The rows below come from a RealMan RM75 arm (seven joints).
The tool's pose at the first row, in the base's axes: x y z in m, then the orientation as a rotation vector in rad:
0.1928 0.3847 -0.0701 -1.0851 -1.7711 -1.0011
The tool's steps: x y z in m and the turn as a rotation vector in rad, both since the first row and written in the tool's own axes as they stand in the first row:
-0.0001 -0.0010 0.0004 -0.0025 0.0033 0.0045
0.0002 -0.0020 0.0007 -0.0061 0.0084 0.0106
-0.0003 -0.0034 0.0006 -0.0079 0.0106 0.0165
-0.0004 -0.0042 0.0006 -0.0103 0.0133 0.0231
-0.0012 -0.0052 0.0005 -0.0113 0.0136 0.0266
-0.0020 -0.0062 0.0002 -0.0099 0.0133 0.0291
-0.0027 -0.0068 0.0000 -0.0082 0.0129 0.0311
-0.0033 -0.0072 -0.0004 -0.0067 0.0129 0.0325
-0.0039 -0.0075 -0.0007 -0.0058 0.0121 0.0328
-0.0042 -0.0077 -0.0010 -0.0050 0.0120 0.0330
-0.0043 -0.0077 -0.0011 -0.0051 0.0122 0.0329
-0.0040 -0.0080 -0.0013 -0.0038 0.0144 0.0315
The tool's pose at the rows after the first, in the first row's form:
0.1918 0.3847 -0.0705 -1.0879 -1.7645 -1.0021
0.1907 0.3848 -0.0706 -1.0915 -1.7549 -1.0039
0.1896 0.3841 -0.0713 -1.0957 -1.7484 -1.0029
0.1889 0.3838 -0.0716 -1.1005 -1.7408 -1.0023
0.1882 0.3832 -0.0725 -1.1036 -1.7377 -1.0012
0.1876 0.3824 -0.0733 -1.1049 -1.7367 -0.9982
0.1873 0.3818 -0.0740 -1.1057 -1.7361 -0.9952
0.1872 0.3811 -0.0745 -1.1058 -1.7356 -0.9929
0.1872 0.3806 -0.0750 -1.1061 -1.7363 -0.9915
0.1872 0.3802 -0.0752 -1.1058 -1.7365 -0.9906
0.1872 0.3801 -0.0752 -1.1056 -1.7364 -0.9908
0.1869 0.3799 -0.0749 -1.1022 -1.7361 -0.9912

